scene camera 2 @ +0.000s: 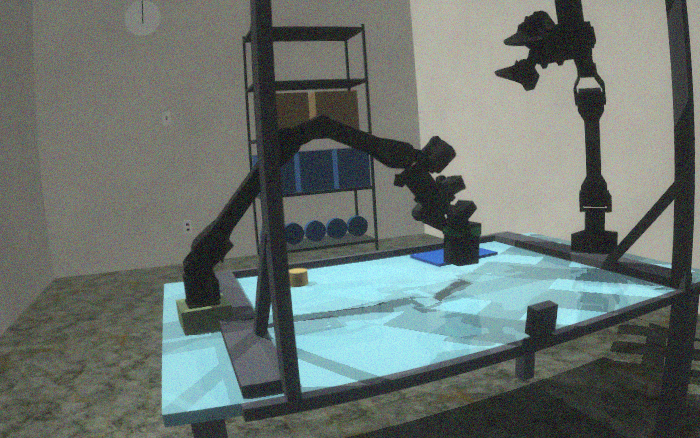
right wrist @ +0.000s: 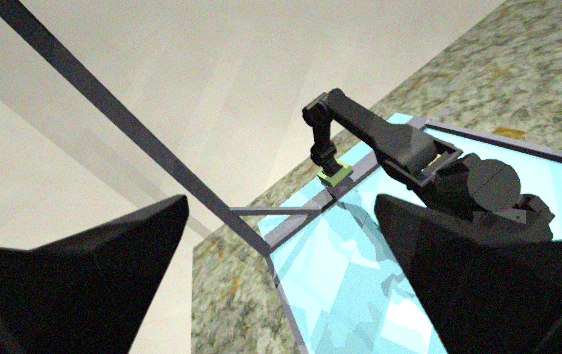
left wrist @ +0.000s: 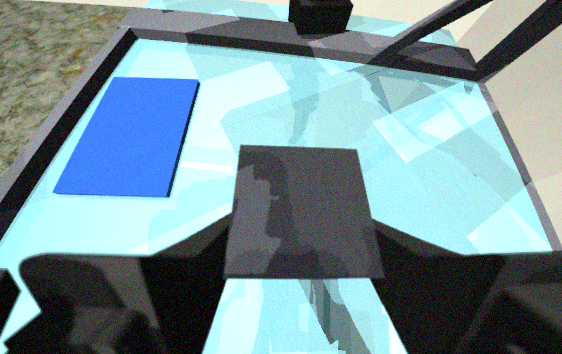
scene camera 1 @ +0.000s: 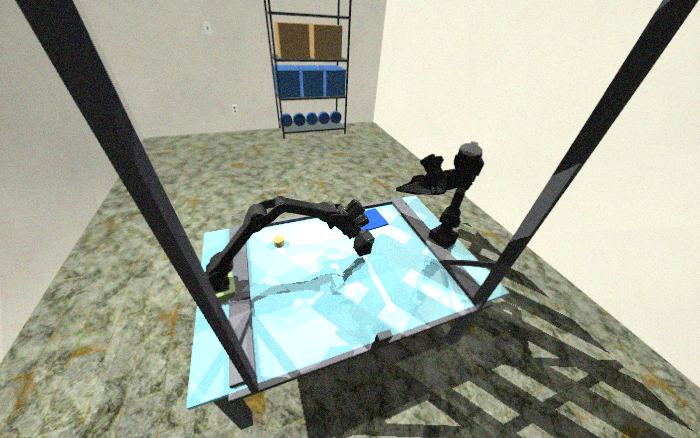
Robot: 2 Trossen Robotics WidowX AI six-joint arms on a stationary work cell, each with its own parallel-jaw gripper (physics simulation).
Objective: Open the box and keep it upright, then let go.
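Places are measured from the left arm's base along level axes (x left, y back, z up), in centimetres.
Pixels of known places: left gripper, fingertip midpoint: (scene camera 2: 461, 236) (left wrist: 294, 215); right gripper, fingertip midpoint: (scene camera 2: 499, 58) (right wrist: 283, 203) (scene camera 1: 399, 189); left arm's base at its link origin: (scene camera 2: 202, 302) (right wrist: 332, 169) (scene camera 1: 219, 285); right arm's base at its link origin: (scene camera 2: 594, 232) (scene camera 1: 444, 232).
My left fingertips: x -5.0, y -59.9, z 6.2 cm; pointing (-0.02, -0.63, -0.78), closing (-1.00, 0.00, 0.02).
For each thing: its middle in the pictures, then the offset to it from my left fingertips.
- blue flat panel at the middle of its body: (left wrist: 137, 128) (scene camera 2: 453, 254) (scene camera 1: 365, 220) dy -14.2, dx +22.5, dz -10.4 cm
- yellow cylinder at the middle of its body: (scene camera 2: 298, 277) (scene camera 1: 279, 241) dy +33.0, dx +23.1, dz -9.0 cm
- green block at the middle of its body: (scene camera 2: 203, 313) (right wrist: 334, 173) (scene camera 1: 221, 289) dy +59.9, dx +5.0, dz -8.5 cm
A dark box (scene camera 1: 363, 243) (scene camera 2: 460, 249) (left wrist: 320, 195) with a green band near its top in scene camera 2 is upright, a little above the table. My left gripper (scene camera 1: 357, 228) (scene camera 2: 448, 225) (left wrist: 294, 215) is shut on it, one finger at each side. The box's top face looks flat and covered in the left wrist view; whether the lid is open at all I cannot tell. My right gripper (scene camera 1: 415, 175) (scene camera 2: 501, 57) (right wrist: 283, 203) is open and empty, high above the table at the right.
A blue flat panel (scene camera 1: 375, 219) (scene camera 2: 427, 256) (left wrist: 130, 135) lies behind the box. A yellow cylinder (scene camera 1: 278, 241) (scene camera 2: 298, 277) stands at the back left. A green block (scene camera 2: 204, 318) (right wrist: 342, 176) is at the left arm's base. Dark frame posts (scene camera 1: 154, 206) (scene camera 2: 278, 289) rise from the table edges.
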